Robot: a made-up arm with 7 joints.
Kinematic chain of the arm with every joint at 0, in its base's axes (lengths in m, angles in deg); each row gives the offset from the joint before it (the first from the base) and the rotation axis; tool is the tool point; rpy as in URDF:
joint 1: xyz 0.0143 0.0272 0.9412 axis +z
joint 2: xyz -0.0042 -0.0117 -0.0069 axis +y
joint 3: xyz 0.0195 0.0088 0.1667 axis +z
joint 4: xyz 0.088 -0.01 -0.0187 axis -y
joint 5: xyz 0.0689 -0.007 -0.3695 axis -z
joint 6: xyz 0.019 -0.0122 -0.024 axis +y
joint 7: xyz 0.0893 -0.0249 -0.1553 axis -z
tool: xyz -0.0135 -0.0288 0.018 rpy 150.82 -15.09 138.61
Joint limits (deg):
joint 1: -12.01..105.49
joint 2: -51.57..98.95
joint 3: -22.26..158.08
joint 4: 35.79..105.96
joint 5: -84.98..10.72
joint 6: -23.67..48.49
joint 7: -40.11..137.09
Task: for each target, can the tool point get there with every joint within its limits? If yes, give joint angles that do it. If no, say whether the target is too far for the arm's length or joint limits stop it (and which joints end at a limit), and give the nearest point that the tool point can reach.
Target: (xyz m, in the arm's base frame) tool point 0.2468 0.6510 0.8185
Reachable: yes | joints 63.80 22.82 12.03 77.43 1.49 8.81 47.26
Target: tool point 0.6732 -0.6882 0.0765
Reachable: no: too far | nearest point 0.4110 -0.3508 0.4279 | short by 0.553 m
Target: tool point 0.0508 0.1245 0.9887
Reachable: no: joint limits stop it (at a limit: joint 2, joint 4, joint 5, joint 6) | nearest point 0.1838 0.4792 1.0778 | short by 0.389 m
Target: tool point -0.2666 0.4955 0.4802
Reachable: yes | joints 92.11 70.65 31.24 94.47 -54.67 41.53 -1.59
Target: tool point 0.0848 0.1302 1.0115
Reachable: no: joint limits stop it (at a limit: joint 2, joint 4, joint 5, joint 6) | nearest point 0.2836 0.4206 1.1014 | short by 0.363 m
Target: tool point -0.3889 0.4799 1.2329
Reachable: yes | joints 1.70 -1.11 134.90 98.47 -2.14 26.82 76.63
